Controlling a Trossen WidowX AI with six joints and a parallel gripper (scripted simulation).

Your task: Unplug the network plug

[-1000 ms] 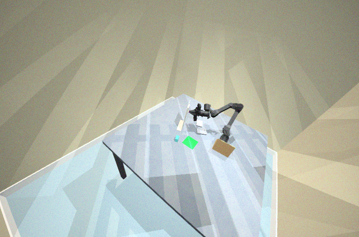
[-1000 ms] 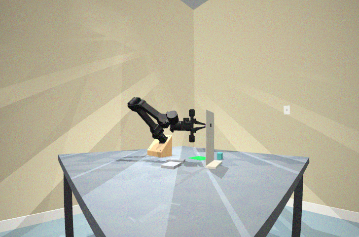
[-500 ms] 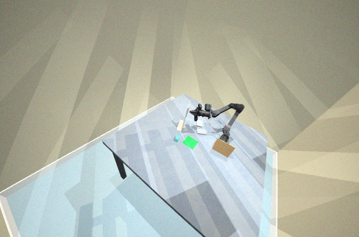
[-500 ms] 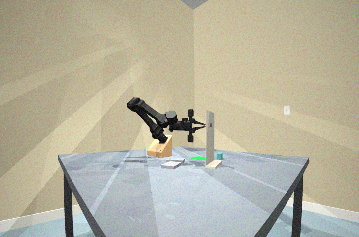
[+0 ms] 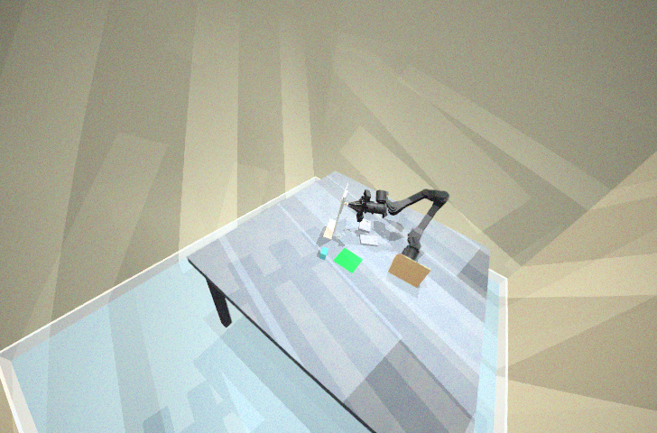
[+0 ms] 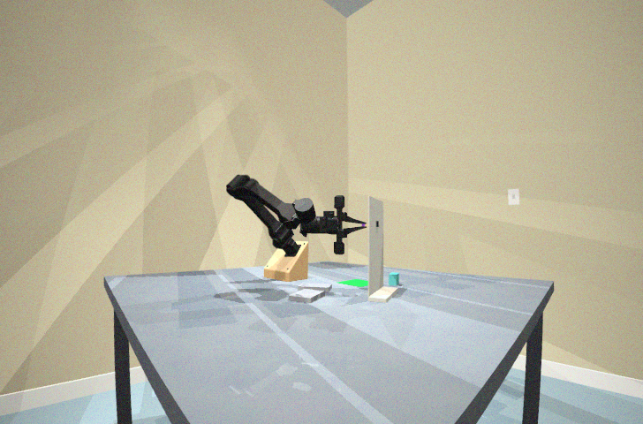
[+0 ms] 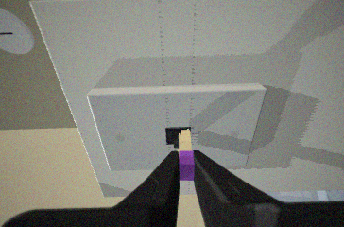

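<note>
My gripper tip is now 220 mm above the green marked square, 160 mm to the right of it and 130 mm past it. The rest, counted from my gripper tip: grey upright panel: 80 mm below, 40 mm ahead, 10 mm to the left; then purple plug: right at my gripper tip.
</note>
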